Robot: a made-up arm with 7 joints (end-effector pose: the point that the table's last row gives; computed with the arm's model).
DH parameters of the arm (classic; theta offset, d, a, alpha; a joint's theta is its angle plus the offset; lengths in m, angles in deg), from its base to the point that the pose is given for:
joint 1: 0 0.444 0 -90
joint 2: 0 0 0 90
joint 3: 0 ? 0.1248 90
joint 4: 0 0 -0.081 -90
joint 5: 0 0.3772 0 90
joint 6: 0 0 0.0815 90
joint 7: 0 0 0 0
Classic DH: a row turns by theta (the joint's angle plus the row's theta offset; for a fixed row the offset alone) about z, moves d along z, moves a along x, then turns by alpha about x.
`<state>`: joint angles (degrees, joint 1 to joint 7).
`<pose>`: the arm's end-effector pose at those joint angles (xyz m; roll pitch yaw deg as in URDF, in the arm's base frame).
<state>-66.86 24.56 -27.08 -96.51 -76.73 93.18 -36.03</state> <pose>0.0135 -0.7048 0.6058 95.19 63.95 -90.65</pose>
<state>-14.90 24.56 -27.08 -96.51 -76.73 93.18 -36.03</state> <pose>0.5634 -0.4237 0.6058 95.19 63.95 -38.69</pose>
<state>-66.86 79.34 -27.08 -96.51 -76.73 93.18 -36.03</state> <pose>-0.0432 -0.5720 0.0035 -46.59 57.82 132.56</pose>
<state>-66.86 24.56 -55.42 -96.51 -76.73 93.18 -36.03</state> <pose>-0.2549 -0.6328 0.6842 78.43 55.76 -131.07</pose>
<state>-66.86 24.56 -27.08 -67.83 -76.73 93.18 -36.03</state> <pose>0.0565 -0.7229 0.8318 92.91 35.84 -86.91</pose>
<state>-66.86 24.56 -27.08 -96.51 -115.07 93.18 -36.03</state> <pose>0.0128 -0.7034 0.6033 28.12 54.70 -131.58</pose>
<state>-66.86 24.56 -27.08 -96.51 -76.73 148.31 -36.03</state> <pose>0.0823 -0.6803 0.6248 125.36 45.20 -16.10</pose>
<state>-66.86 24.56 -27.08 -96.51 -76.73 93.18 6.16</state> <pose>0.0135 -0.7048 0.6058 92.45 21.84 -94.40</pose>
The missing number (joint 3, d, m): 0.3892
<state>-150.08 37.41 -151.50 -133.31 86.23 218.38 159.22</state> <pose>0.0837 0.2153 0.8676 82.55 42.51 99.79</pose>
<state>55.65 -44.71 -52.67 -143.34 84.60 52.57 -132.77</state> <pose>0.3639 -0.0485 0.7206 45.48 -34.67 -91.82</pose>
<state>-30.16 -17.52 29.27 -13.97 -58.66 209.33 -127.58</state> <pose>-0.1032 0.1731 1.1696 -32.88 -18.97 -1.67</pose>
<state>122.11 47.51 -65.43 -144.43 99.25 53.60 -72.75</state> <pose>0.2183 0.3926 0.3271 -94.73 2.75 65.28</pose>
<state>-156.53 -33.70 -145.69 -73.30 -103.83 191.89 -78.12</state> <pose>0.4057 0.5238 0.7203 119.22 68.52 -173.55</pose>
